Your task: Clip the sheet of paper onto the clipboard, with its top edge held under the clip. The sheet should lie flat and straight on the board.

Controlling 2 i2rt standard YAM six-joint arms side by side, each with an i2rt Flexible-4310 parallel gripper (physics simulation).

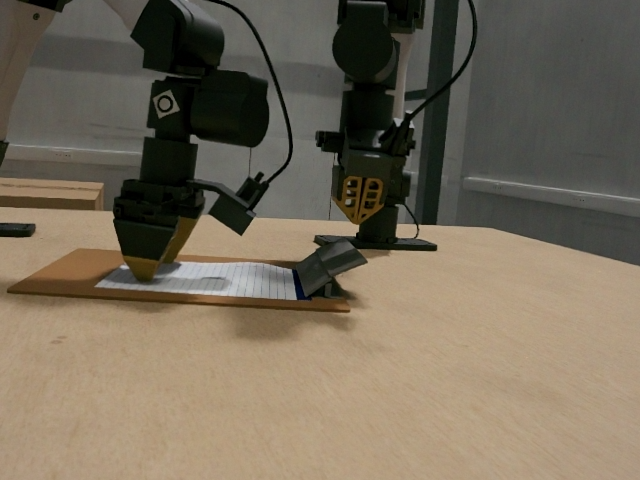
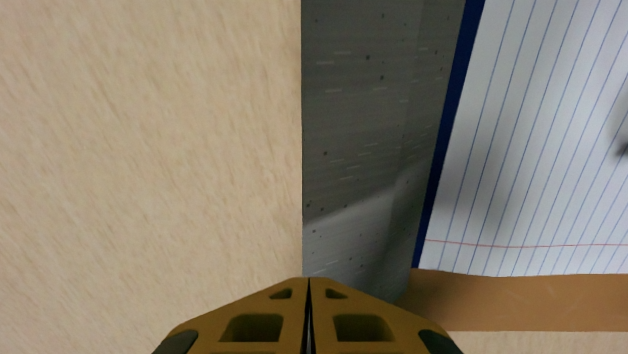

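Note:
The brown clipboard (image 1: 51, 273) (image 2: 500, 305) lies on the table. The lined white sheet (image 1: 253, 281) (image 2: 525, 125) lies on it, slightly wavy near the clip. The dark metal clip (image 1: 330, 260) (image 2: 360, 125) has its lip down at the sheet's top edge and its handle tilted up. A strip of the blue top band (image 1: 300, 286) (image 2: 445, 135) shows along the lip; how much is under it is hidden. My left gripper (image 1: 356, 221) (image 2: 309, 291) is shut and empty, just above the clip's handle. My right gripper (image 1: 156, 269) is open, its fingertips down on the sheet's lower end.
The light wooden table (image 1: 320, 387) (image 2: 150, 150) extends around the clipboard. The left arm's base plate (image 1: 413, 245) stands behind the clip. A cardboard box (image 1: 51, 195) is beyond the table at the far left. Part of another dark base (image 1: 15, 229) shows at the left edge.

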